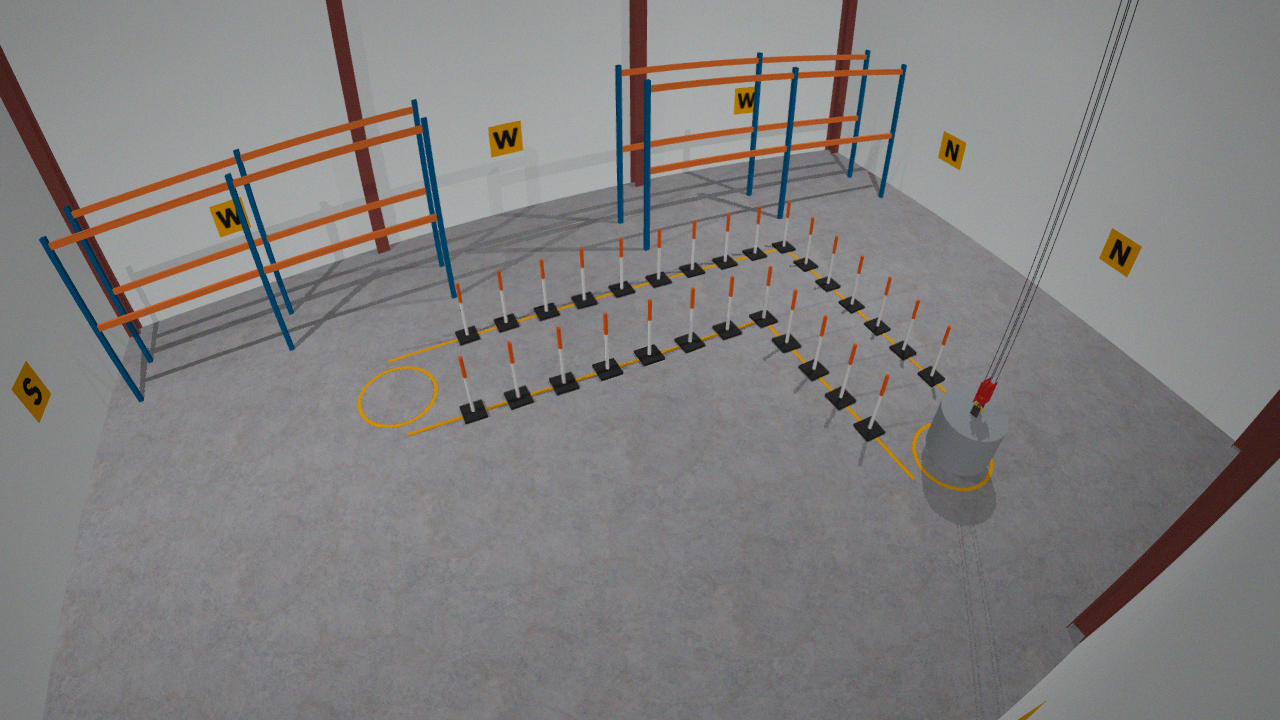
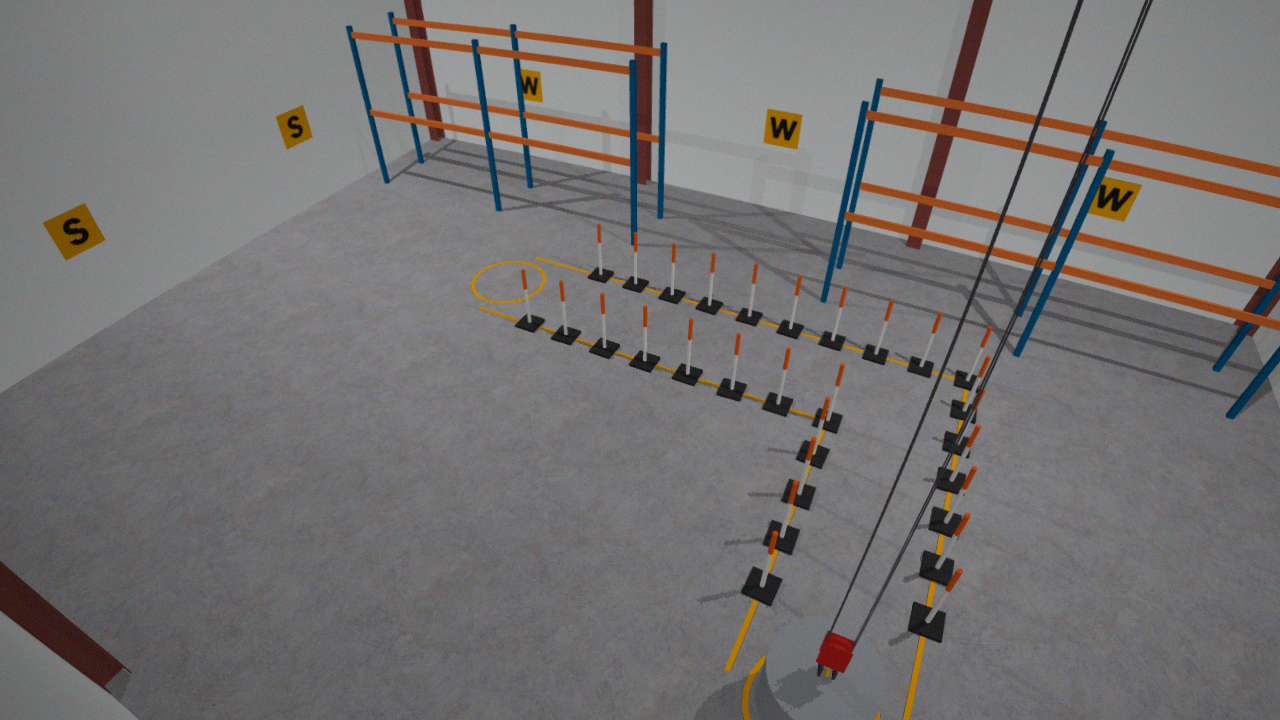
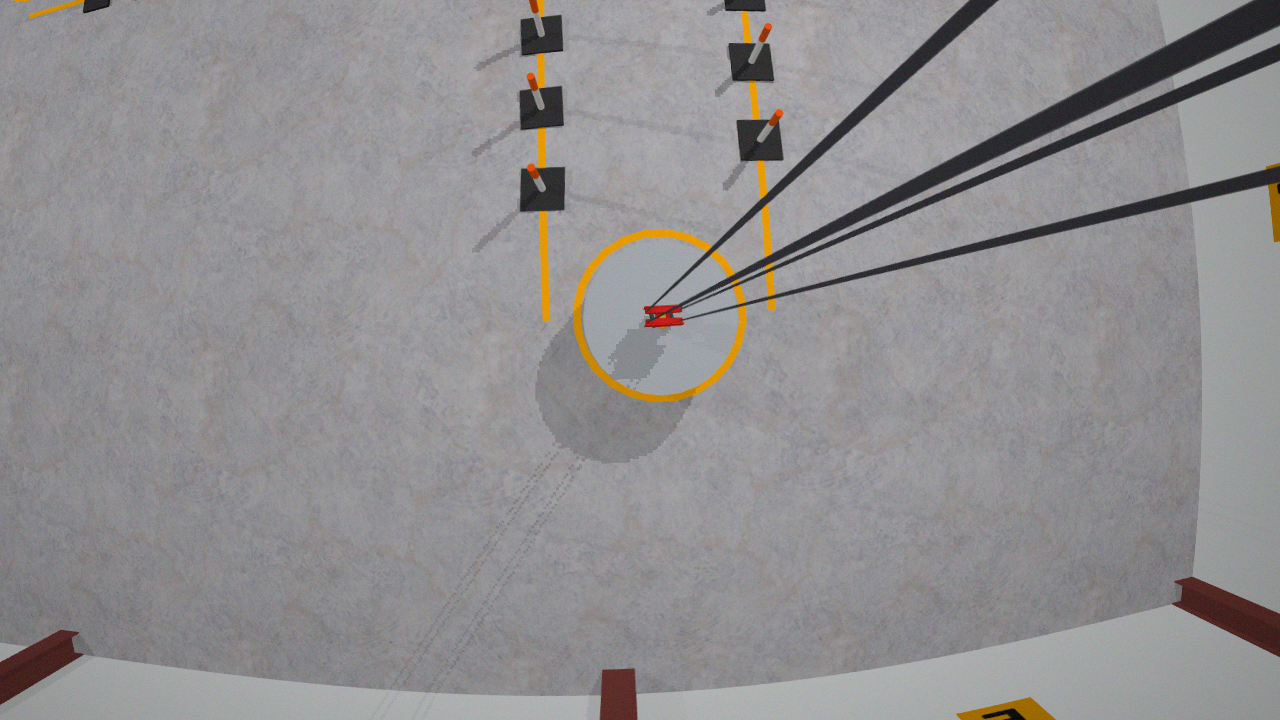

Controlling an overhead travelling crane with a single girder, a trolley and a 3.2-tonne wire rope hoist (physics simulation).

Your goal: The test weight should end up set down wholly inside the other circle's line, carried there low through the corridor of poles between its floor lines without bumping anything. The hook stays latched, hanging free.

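The test weight (image 1: 959, 447) (image 2: 792, 640) (image 3: 617, 286) is a grey cylinder. It hangs upright a little above the floor over the near yellow circle (image 1: 962, 488) (image 3: 660, 232), with its shadow offset beneath it. The hook (image 1: 977, 410) (image 2: 828, 669) (image 3: 663, 316), below a red block, is shut on the weight's top fitting. The other circle (image 1: 359, 398) (image 2: 472, 282) lies at the corridor's far end. Black-footed orange and white poles (image 1: 648, 331) (image 2: 690, 349) (image 3: 540, 189) stand along the yellow floor lines (image 1: 897, 461) (image 2: 742, 637) (image 3: 545, 268).
The corridor bends once between the circles. Two blue and orange racks (image 1: 647, 165) (image 2: 844, 201) stand along the W wall, beyond the outer pole row. The nearest poles stand close to the weight, on either side of the corridor's mouth. Dark red columns (image 1: 637, 89) stand at the walls.
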